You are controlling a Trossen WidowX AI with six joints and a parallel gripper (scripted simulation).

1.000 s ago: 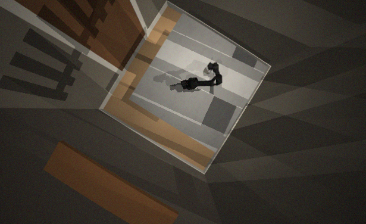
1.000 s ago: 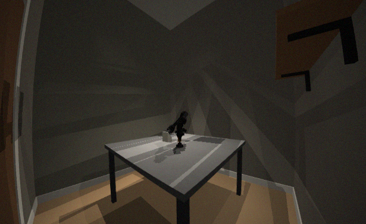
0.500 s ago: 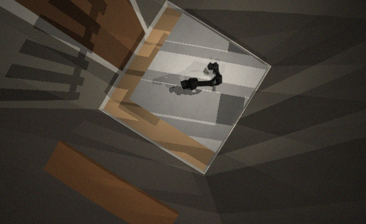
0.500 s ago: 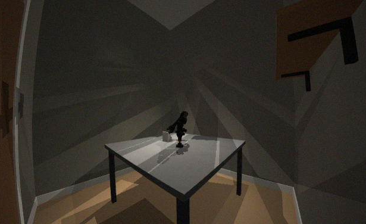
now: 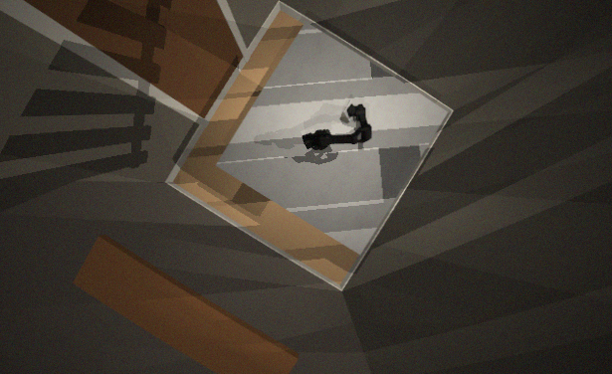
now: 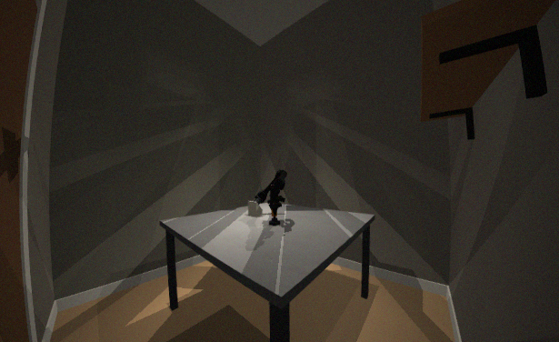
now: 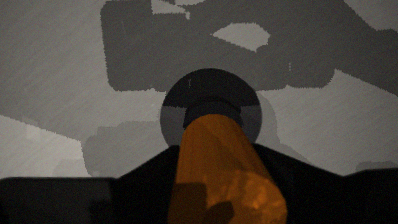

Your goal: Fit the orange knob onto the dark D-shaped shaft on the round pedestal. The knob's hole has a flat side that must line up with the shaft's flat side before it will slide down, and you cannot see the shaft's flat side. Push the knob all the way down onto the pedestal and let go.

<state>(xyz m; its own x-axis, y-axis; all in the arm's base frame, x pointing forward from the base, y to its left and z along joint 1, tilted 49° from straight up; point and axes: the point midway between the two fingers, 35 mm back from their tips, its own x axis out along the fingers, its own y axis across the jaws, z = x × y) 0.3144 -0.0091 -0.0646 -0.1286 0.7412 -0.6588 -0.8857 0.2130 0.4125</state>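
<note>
Now: the dark round pedestal 4 cm below my gripper tip. Round my gripper tip: orange knob: 2 cm above.
</note>
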